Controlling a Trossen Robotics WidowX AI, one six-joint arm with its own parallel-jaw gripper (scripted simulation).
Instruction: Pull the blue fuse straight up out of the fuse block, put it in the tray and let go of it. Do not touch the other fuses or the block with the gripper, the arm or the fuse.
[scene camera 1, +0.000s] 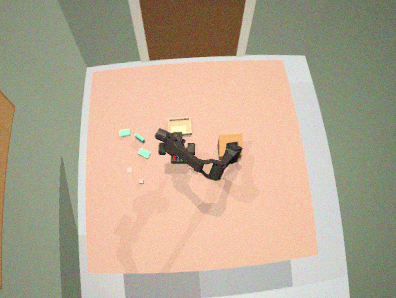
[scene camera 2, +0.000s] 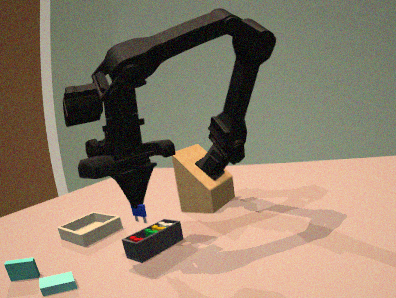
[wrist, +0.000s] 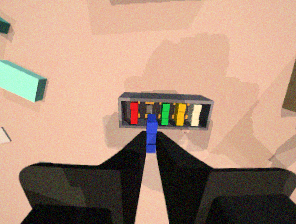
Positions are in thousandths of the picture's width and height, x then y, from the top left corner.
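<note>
Gripper (scene camera 2: 347, 696), (wrist: 512, 605). Blue fuse held by the gripper.
</note>
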